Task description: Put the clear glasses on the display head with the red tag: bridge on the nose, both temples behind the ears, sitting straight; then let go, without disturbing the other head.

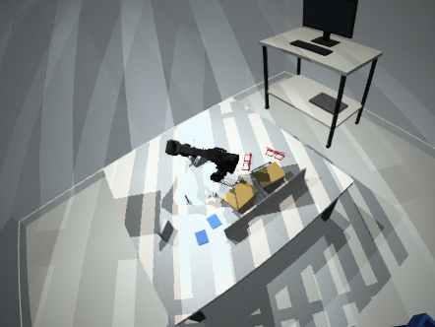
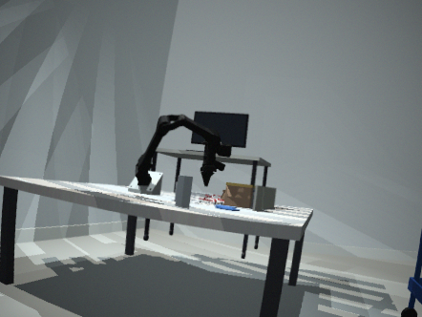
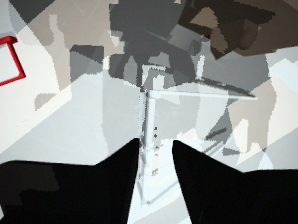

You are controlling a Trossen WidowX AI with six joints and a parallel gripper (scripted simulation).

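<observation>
The brown display head is 150 mm ahead of my gripper tip, 30 mm to the right of it and 20 mm below it. Round my gripper tip: grey block: 40 mm ahead, 460 mm to the right, 20 mm below; then long grey wall: 290 mm ahead, 70 mm to the left, 20 mm below.
</observation>
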